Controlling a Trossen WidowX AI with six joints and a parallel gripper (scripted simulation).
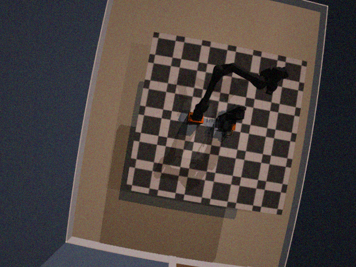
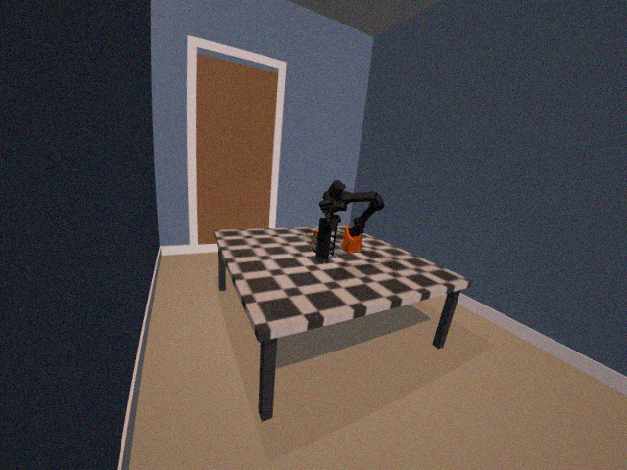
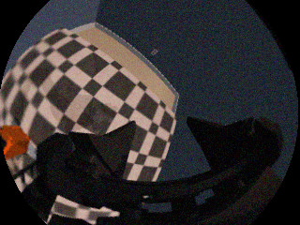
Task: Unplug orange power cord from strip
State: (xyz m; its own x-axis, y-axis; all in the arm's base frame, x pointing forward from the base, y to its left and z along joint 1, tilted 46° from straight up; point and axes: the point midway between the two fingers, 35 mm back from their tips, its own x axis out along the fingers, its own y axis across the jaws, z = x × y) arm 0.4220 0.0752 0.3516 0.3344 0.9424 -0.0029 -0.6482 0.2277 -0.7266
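Now: the orange plug 170 mm behind my gripper tip, 350 mm to the right of it and 140 mm below it.
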